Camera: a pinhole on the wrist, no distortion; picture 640 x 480 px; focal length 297.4 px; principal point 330.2 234.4 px. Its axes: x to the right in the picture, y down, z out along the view. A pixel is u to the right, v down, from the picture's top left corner.
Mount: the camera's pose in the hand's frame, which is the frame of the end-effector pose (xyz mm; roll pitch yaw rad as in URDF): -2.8 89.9 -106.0 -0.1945 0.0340 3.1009
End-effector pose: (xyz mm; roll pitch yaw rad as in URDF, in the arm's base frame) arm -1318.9 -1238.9 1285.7 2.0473 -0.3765 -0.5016
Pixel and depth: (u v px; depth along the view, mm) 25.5 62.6 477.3
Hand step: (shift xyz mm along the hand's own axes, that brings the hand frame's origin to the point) 475.1 248.9 431.9
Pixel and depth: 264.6 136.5 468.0
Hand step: 86.1 147.0 386.2
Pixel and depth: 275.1 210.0 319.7
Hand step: 44.1 51.9 214.6
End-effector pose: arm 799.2 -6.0 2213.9 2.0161 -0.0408 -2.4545
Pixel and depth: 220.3 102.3 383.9
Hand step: 128.7 177.7 308.2
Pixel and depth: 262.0 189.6 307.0
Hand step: 56.4 73.5 206.4
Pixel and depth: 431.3 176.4 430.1
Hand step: -163.7 95.6 327.0
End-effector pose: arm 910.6 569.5 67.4 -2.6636 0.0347 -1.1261
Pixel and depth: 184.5 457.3 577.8
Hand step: 241.6 -457.1 386.5
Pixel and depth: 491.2 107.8 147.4
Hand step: -86.5 126.4 47.9
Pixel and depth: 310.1 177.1 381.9
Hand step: 9.7 87.8 283.6
